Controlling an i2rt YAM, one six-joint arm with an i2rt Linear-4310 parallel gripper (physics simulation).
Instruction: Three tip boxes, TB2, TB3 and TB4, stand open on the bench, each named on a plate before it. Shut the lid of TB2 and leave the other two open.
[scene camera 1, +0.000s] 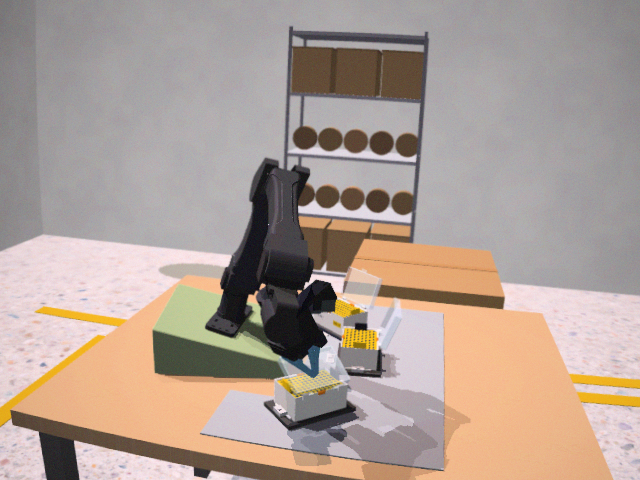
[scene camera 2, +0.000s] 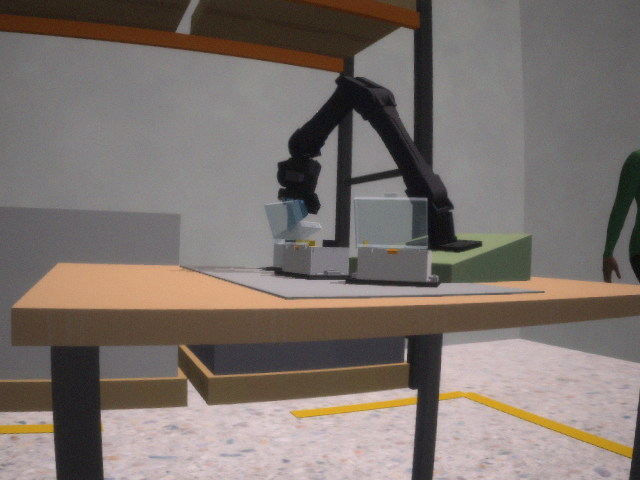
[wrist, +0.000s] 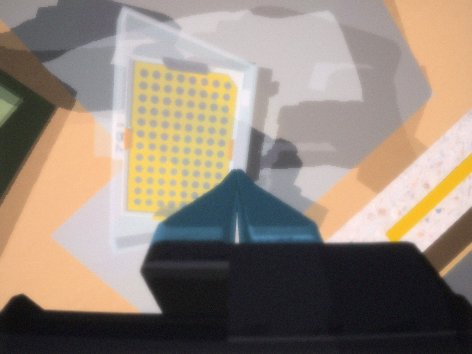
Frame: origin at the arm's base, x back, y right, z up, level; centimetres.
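Seen in the pictures: gripper, between the fingertips: (scene camera 1: 315, 375) (scene camera 2: 289, 230) (wrist: 236, 177); arm's base, origin of its link: (scene camera 1: 229, 318) (scene camera 2: 442, 246).
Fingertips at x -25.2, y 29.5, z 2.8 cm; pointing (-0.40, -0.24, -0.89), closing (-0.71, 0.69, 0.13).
Offsets run from my fingertips to a thing's top centre. "spot": to the spot under its first point. Level surfaces: height alone.
The tip box TB2 (scene camera 1: 320, 404) (wrist: 122, 227) is full of yellow tips. Its clear lid @[dx +0.8, dy -3.5, dz +2.2 cm] (scene camera 1: 336, 367) (scene camera 2: 309, 227) (wrist: 120, 90) is tilted partway down over the tips, its free edge raised on the name-plate side. My gripper (scene camera 1: 313, 374) (wrist: 236, 177) is shut and empty, its blue fingertips at the lid near the hinge side; contact is unclear. A second tip box @[dx -5.7, dy -28.1, dz -3.2 cm] (scene camera 1: 359, 358) (scene camera 2: 329, 260) stands open with its clear lid @[dx -13.6, dy -28.3, dz +5.6 cm] (scene camera 1: 391, 325) (scene camera 2: 281, 222) leaning back. A third tip box @[dx +0.3, dy -46.0, dz -3.2 cm] (scene camera 1: 354, 326) (scene camera 2: 390, 266) stands open with its lid @[spot: dx -5.6, dy -52.4, dz +0.9 cm] (scene camera 1: 362, 285) (scene camera 2: 391, 222) upright. I cannot read their plates.
A grey mat @[dz -9.8 cm] (scene camera 1: 227, 418) (scene camera 2: 465, 290) lies under the boxes on the wooden bench @[dz -10.1 cm] (scene camera 1: 506, 382) (scene camera 2: 129, 289). The green wedge (scene camera 1: 206, 356) (scene camera 2: 496, 258) under my arm's base stands beside the boxes. The other two open lids stand up on the bench near my arm.
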